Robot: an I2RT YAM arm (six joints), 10 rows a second.
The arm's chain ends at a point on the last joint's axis. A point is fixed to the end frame.
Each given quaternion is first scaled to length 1.
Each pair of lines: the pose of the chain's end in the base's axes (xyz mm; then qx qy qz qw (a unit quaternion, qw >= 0)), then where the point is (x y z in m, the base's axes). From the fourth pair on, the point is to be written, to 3 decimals.
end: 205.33, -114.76, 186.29, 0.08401, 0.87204, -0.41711, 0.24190
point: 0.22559 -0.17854 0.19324
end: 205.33, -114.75, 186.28, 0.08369, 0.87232, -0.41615, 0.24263
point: 0.22569 -0.17851 0.19315
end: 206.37, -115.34, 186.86, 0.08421, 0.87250, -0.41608, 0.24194
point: 0.22665 -0.17913 0.19367
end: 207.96, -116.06, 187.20, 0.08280, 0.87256, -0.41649, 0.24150
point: 0.228 -0.180 0.194
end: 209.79, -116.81, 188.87, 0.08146, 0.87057, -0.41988, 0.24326
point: 0.230 -0.180 0.196
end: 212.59, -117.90, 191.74, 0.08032, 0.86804, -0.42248, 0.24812
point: 0.233 -0.181 0.200
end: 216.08, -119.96, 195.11, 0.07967, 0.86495, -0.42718, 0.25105
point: 0.237 -0.183 0.204
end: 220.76, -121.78, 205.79, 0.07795, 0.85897, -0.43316, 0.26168
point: 0.242 -0.185 0.216
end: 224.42, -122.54, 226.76, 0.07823, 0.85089, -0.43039, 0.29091
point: 0.246 -0.185 0.239
